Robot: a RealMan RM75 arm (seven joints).
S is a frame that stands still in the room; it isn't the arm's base.
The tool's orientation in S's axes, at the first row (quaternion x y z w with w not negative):
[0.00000, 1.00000, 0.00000, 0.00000]
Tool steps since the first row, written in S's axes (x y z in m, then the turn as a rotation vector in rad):
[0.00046, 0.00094, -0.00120, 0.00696, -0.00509, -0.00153]
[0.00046, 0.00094, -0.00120, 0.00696, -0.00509, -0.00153]
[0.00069, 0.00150, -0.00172, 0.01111, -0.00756, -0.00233]
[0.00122, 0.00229, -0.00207, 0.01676, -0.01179, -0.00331]
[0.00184, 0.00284, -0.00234, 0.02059, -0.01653, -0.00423]
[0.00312, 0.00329, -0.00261, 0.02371, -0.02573, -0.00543]
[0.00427, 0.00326, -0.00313, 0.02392, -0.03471, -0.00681]
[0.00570, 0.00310, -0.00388, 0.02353, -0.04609, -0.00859]
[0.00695, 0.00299, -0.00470, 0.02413, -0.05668, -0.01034]
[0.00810, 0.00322, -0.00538, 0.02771, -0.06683, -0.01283]
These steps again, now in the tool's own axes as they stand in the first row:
[-0.00046, 0.00094, 0.00120, -0.00696, -0.00509, 0.00153]
[-0.00046, 0.00094, 0.00120, -0.00696, -0.00509, 0.00153]
[-0.00069, 0.00150, 0.00172, -0.01111, -0.00756, 0.00233]
[-0.00122, 0.00229, 0.00207, -0.01676, -0.01179, 0.00331]
[-0.00184, 0.00284, 0.00234, -0.02059, -0.01653, 0.00423]
[-0.00312, 0.00329, 0.00261, -0.02371, -0.02573, 0.00543]
[-0.00427, 0.00326, 0.00313, -0.02392, -0.03471, 0.00681]
[-0.00570, 0.00310, 0.00388, -0.02353, -0.04609, 0.00859]
[-0.00695, 0.00299, 0.00470, -0.02413, -0.05668, 0.01034]
[-0.00810, 0.00322, 0.00538, -0.02771, -0.06683, 0.01283]

